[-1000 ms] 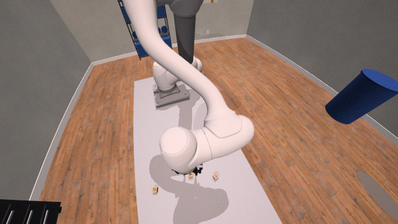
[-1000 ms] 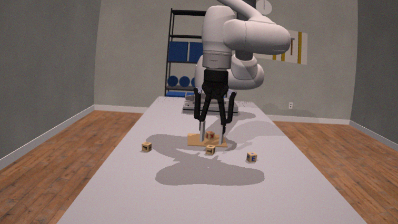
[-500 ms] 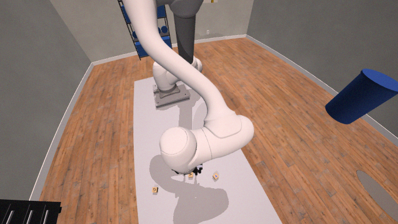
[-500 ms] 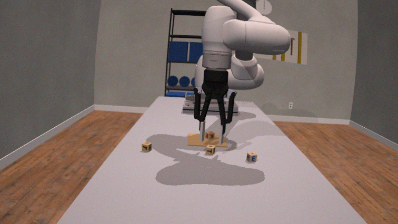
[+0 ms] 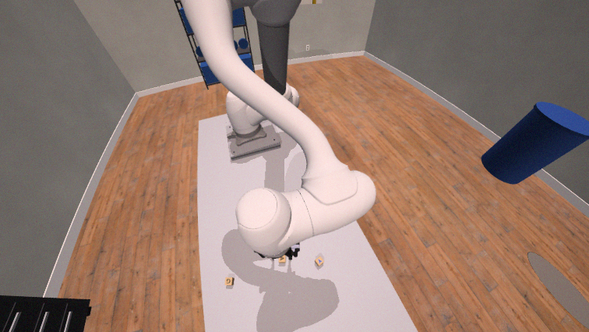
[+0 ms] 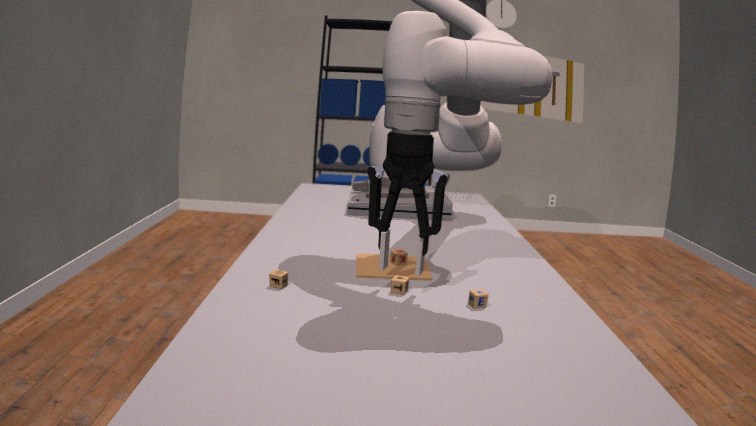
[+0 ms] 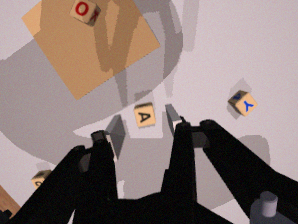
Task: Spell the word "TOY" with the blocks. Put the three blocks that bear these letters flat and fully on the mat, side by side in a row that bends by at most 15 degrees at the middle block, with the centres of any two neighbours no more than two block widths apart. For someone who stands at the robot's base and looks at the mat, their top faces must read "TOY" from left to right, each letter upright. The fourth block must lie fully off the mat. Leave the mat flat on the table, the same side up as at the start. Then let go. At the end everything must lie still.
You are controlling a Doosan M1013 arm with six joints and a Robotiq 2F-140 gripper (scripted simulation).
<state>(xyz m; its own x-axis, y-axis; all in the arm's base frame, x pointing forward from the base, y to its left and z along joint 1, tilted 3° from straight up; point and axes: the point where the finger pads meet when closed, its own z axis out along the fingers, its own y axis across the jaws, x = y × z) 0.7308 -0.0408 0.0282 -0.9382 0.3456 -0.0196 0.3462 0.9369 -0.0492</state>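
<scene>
My hand is 6 cm above the T block. Also, from my hand: tan mat 14 cm behind, 7 cm below.
</scene>
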